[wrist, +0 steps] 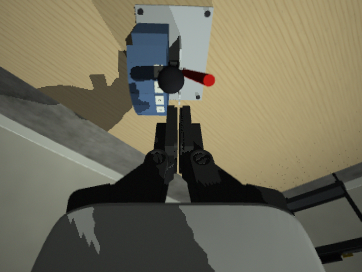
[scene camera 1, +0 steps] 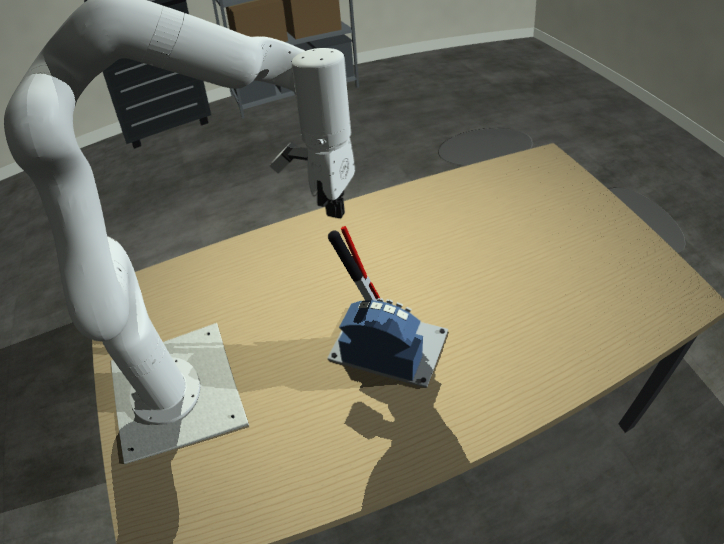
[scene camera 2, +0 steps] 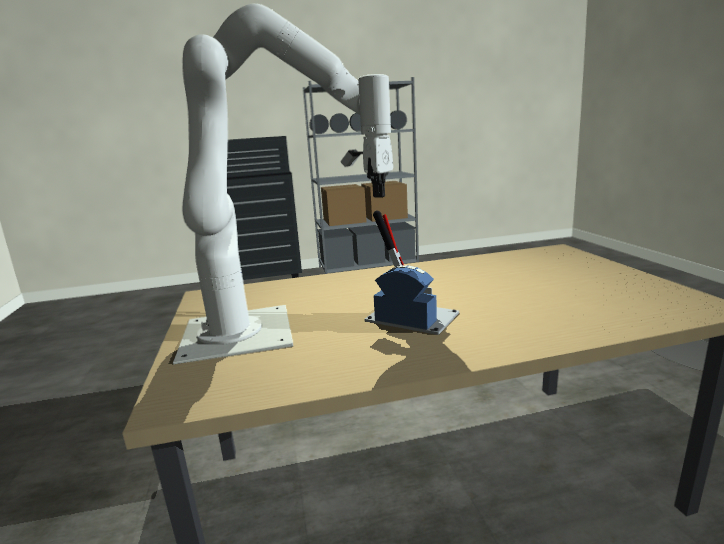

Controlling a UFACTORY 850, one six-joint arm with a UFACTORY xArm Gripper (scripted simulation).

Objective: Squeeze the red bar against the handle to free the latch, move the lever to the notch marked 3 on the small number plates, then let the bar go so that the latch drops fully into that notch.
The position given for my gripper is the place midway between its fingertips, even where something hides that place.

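Blue lever housing at [scene camera 1: 375,334] and [scene camera 2: 399,304]. My gripper at [scene camera 2: 379,197] and [wrist: 178,120].
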